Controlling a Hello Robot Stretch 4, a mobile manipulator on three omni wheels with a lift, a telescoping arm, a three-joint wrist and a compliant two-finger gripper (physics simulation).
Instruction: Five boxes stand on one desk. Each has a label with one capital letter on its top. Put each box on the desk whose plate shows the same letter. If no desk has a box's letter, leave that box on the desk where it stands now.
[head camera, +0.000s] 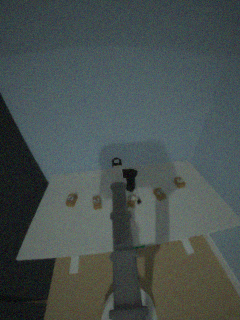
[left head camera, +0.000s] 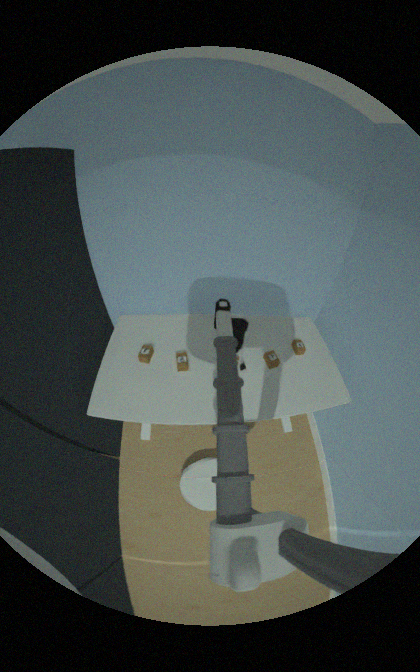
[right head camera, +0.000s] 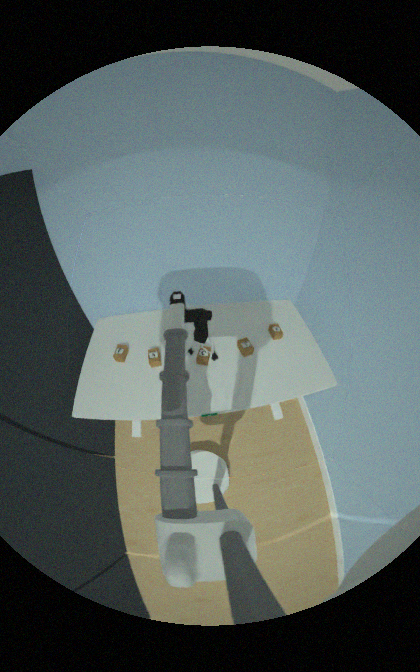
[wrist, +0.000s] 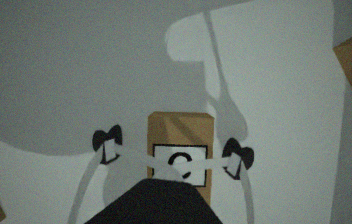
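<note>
The box labelled C (wrist: 181, 129) (right head camera: 202, 361) stands near the middle of the white desk (head camera: 45, 230) (left head camera: 125, 400) (right head camera: 100, 395). My gripper (wrist: 174, 144) (right head camera: 203, 353) is open, with one fingertip on each side of this box and a gap on both sides. The palm hides the box's near part in the wrist view. Two boxes (right head camera: 120, 353) (right head camera: 154, 357) stand to its left and two boxes (right head camera: 245, 346) (right head camera: 275, 331) to its right; their letters are too small to read surely. A thin green strip (right head camera: 209, 414) shows at the desk's front edge.
My arm (head camera: 122, 235) (left head camera: 230, 405) (right head camera: 175, 395) reaches over the desk from the front. Blue walls stand behind and to the right. A large dark surface (left head camera: 45, 300) (right head camera: 35, 325) lies at the left. A round white disc (left head camera: 197, 485) (right head camera: 207, 465) shows low over the wooden floor.
</note>
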